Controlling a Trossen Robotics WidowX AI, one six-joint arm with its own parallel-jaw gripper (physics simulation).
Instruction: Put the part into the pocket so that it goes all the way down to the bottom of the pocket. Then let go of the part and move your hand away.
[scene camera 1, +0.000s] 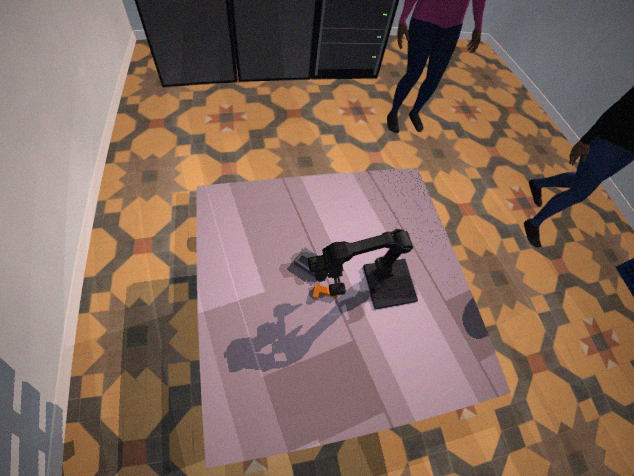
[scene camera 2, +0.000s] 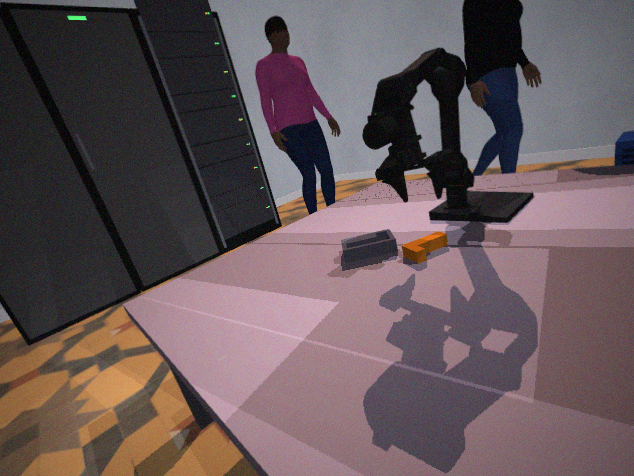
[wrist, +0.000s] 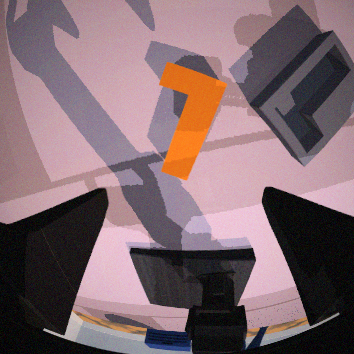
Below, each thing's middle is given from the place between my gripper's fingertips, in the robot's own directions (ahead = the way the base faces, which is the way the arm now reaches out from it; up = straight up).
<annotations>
Now: hand 20 mm short of the orange L-shaped part (scene camera 2: 416, 251), 10 mm to the left of it and 110 mm above it. Also, from my hand: grey pocket block (wrist: 300, 105) (30 mm ahead, 160 mm to the right, 110 mm below).
</annotations>
